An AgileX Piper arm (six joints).
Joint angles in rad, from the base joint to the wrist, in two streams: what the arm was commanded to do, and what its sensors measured. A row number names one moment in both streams.
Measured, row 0:
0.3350 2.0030 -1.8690 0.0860 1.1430 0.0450
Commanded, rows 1 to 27:
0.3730 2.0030 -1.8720 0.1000 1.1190 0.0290
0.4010 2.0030 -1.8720 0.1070 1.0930 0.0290
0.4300 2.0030 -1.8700 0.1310 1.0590 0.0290
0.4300 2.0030 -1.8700 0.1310 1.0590 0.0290
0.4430 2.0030 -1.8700 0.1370 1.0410 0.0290
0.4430 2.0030 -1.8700 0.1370 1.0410 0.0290
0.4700 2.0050 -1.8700 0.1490 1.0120 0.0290
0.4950 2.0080 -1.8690 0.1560 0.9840 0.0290
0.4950 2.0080 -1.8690 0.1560 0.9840 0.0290
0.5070 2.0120 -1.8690 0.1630 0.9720 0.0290
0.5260 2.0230 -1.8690 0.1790 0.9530 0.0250
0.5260 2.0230 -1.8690 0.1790 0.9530 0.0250
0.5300 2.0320 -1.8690 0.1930 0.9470 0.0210
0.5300 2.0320 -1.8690 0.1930 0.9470 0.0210
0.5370 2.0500 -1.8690 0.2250 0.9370 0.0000
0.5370 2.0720 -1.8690 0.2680 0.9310 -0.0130
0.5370 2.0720 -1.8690 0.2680 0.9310 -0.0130
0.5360 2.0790 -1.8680 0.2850 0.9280 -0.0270
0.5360 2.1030 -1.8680 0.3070 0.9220 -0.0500
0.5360 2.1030 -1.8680 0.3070 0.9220 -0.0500
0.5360 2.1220 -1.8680 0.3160 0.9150 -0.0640
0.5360 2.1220 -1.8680 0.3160 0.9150 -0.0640
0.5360 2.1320 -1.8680 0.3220 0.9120 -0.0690
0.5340 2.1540 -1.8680 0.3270 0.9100 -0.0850
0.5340 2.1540 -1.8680 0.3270 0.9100 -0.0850
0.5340 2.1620 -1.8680 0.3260 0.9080 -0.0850
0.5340 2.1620 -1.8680 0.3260 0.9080 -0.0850
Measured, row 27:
0.5360 2.1490 -1.8690 0.3150 0.9150 -0.0610
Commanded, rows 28 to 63:
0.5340 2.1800 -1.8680 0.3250 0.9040 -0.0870
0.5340 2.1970 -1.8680 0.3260 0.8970 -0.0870
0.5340 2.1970 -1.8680 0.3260 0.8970 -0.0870
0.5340 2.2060 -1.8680 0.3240 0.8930 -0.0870
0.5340 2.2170 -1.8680 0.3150 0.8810 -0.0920
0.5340 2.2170 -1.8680 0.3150 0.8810 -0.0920
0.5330 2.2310 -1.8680 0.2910 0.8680 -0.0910
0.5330 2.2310 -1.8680 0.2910 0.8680 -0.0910
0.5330 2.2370 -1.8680 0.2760 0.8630 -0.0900
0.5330 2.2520 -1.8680 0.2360 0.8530 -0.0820
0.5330 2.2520 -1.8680 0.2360 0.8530 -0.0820
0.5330 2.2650 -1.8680 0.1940 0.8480 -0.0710
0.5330 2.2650 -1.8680 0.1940 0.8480 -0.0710
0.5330 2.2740 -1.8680 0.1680 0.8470 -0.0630
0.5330 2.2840 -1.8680 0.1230 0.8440 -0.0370
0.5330 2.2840 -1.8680 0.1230 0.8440 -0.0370
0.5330 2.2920 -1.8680 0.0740 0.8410 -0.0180
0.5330 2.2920 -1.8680 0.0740 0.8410 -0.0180
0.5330 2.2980 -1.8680 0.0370 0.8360 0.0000
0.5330 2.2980 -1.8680 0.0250 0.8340 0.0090
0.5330 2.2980 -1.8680 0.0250 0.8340 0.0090
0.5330 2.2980 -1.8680 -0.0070 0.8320 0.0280
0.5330 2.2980 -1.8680 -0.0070 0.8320 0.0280
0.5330 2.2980 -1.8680 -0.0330 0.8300 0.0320
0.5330 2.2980 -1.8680 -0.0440 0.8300 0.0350
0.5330 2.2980 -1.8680 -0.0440 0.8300 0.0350
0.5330 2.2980 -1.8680 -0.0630 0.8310 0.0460
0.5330 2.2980 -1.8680 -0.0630 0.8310 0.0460
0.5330 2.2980 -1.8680 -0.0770 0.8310 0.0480
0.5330 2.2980 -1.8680 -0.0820 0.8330 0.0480
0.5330 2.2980 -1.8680 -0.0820 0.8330 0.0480
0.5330 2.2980 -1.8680 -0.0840 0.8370 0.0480
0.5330 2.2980 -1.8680 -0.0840 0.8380 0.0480
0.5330 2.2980 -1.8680 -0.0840 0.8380 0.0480
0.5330 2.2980 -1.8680 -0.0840 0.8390 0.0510
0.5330 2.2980 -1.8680 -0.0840 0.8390 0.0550
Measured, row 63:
0.5360 2.3010 -1.8690 -0.0740 0.8370 0.0470
